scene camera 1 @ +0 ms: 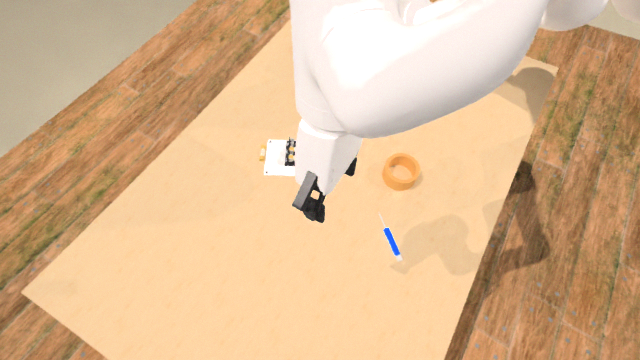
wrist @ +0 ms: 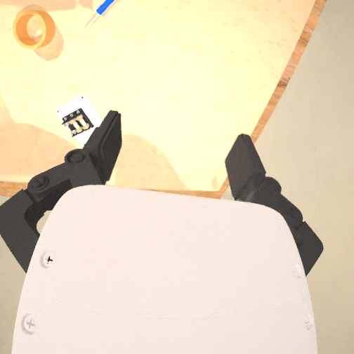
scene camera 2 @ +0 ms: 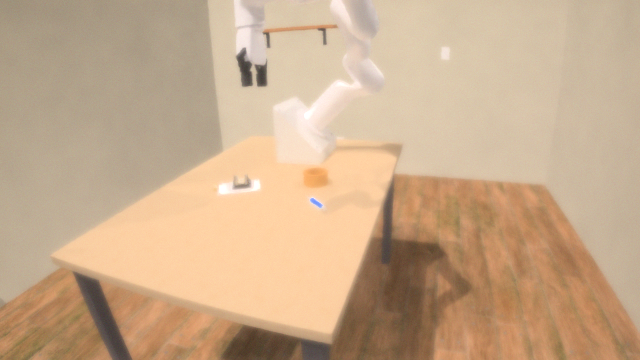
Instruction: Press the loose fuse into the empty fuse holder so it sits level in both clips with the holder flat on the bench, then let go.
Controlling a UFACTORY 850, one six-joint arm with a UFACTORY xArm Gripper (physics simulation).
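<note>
The loose fuse (scene camera 1: 262, 153) (scene camera 2: 215, 189), small and yellowish, lies on the bench just beyond the outer edge of the white plate (scene camera 1: 273, 168) (scene camera 2: 225, 189) (wrist: 86, 106). It does not show in the wrist view. The black fuse holder (scene camera 1: 290, 153) (scene camera 2: 241, 183) (wrist: 77, 123) stands on the plate, which lies flat. In the wrist view two fuses appear seated in it, with an unfilled place at its left; the arm partly covers it in scene camera 1. My gripper (scene camera 1: 332, 193) (scene camera 2: 254, 84) (wrist: 178, 137) is open and empty, high above the bench.
An orange ring-shaped bowl (scene camera 1: 393, 182) (scene camera 2: 315, 181) (wrist: 18, 34) stands on the bench to the right of the plate in the scene views. A blue-handled screwdriver (scene camera 1: 391, 242) (scene camera 2: 316, 202) (wrist: 105, 6) lies near it. The white robot base (scene camera 2: 291, 137) stands at the far end.
</note>
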